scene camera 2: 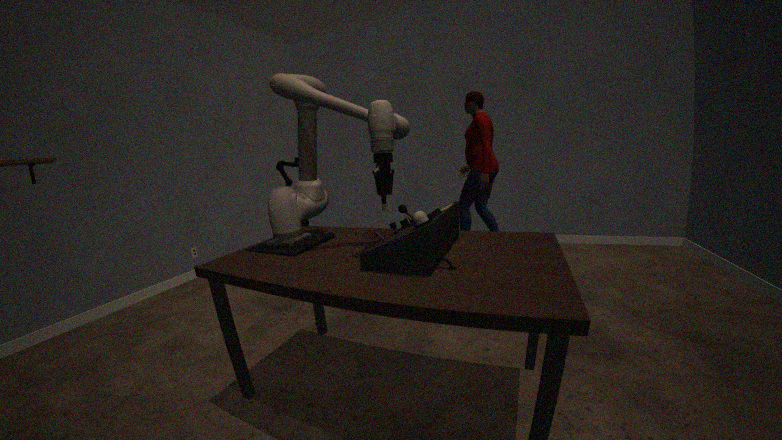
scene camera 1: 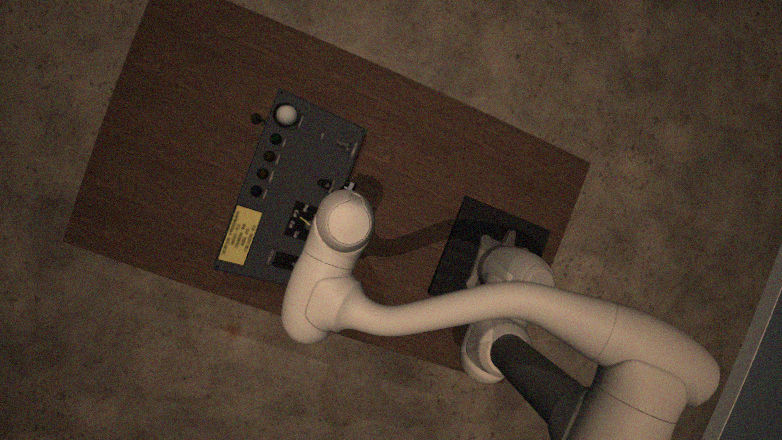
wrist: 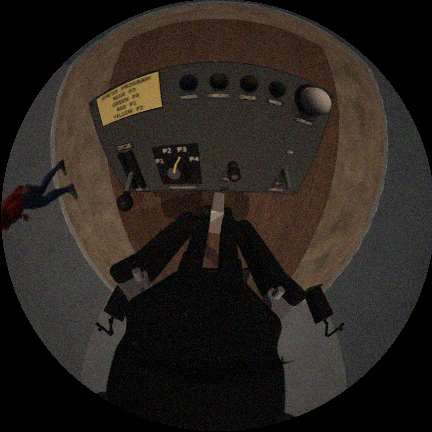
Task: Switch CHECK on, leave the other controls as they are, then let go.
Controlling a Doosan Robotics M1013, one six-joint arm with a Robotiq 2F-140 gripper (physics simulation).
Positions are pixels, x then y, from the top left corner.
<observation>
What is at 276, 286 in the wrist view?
My gripper.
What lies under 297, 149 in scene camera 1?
A dark sloped control panel.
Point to a dark sloped control panel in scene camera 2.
418, 249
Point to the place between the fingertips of my gripper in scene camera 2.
At 386, 212
</observation>
